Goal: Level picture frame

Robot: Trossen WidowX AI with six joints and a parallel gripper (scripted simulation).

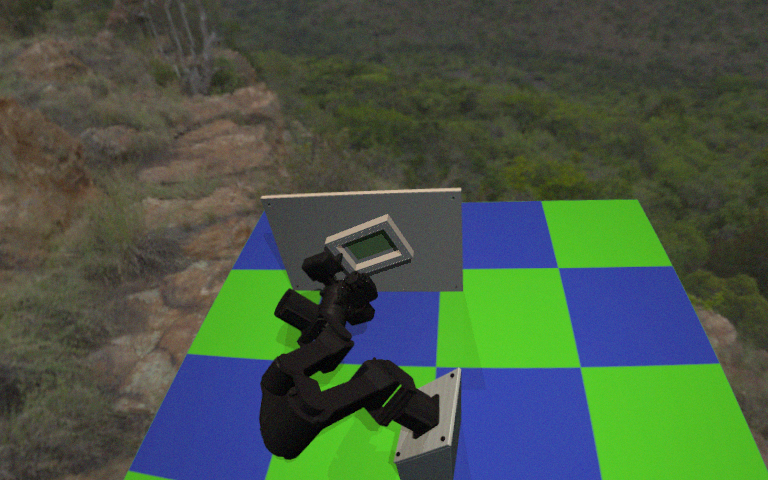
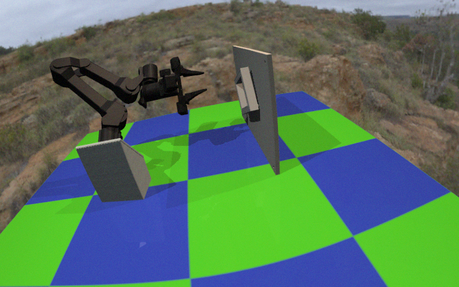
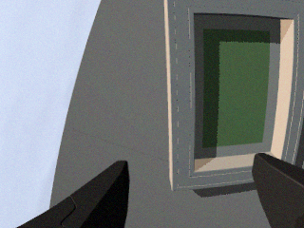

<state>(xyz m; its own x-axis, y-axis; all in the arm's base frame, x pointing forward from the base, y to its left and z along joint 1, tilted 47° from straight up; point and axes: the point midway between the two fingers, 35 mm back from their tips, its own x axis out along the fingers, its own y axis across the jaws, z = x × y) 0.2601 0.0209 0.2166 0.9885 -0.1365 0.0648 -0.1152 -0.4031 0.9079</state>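
Now: the picture frame 12 cm ahead of my gripper tip, 6 cm below it and 3 cm to the right of it. Also, from my gripper tip: wall panel 13 cm ahead, 7 cm below, 2 cm to the right.
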